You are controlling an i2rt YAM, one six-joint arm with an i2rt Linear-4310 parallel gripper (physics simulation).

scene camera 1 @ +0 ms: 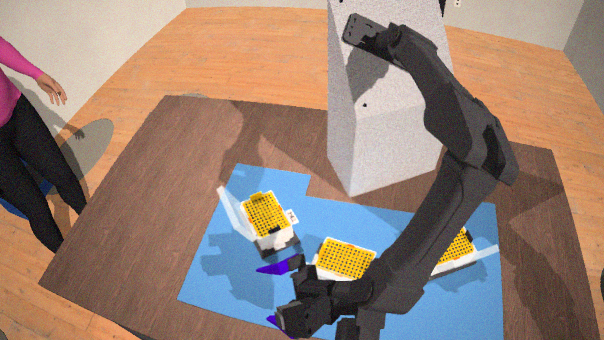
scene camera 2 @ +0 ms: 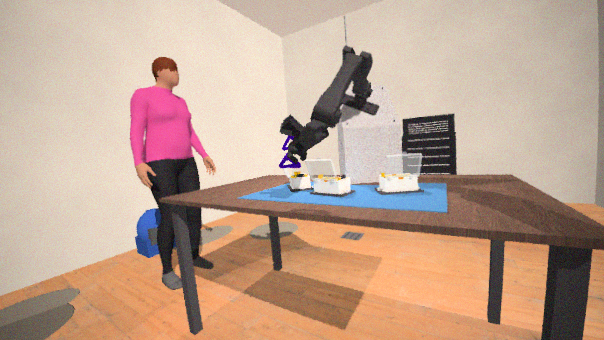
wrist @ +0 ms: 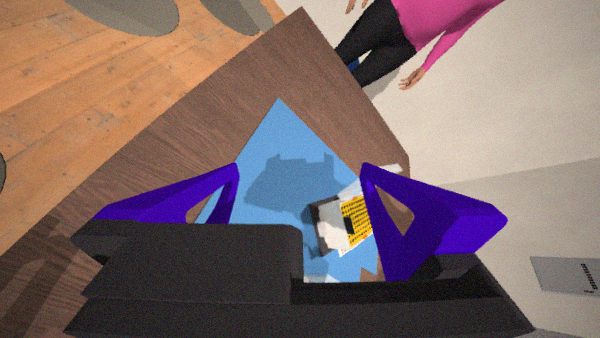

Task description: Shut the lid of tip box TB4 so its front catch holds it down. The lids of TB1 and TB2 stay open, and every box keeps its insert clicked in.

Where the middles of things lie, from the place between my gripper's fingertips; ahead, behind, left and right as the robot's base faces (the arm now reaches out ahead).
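Labels:
There is the yellow insert [scene camera 1: 267, 218], and my hand is 100 mm above it. My hand is also 140 mm to the left of the insert and 210 mm past it.

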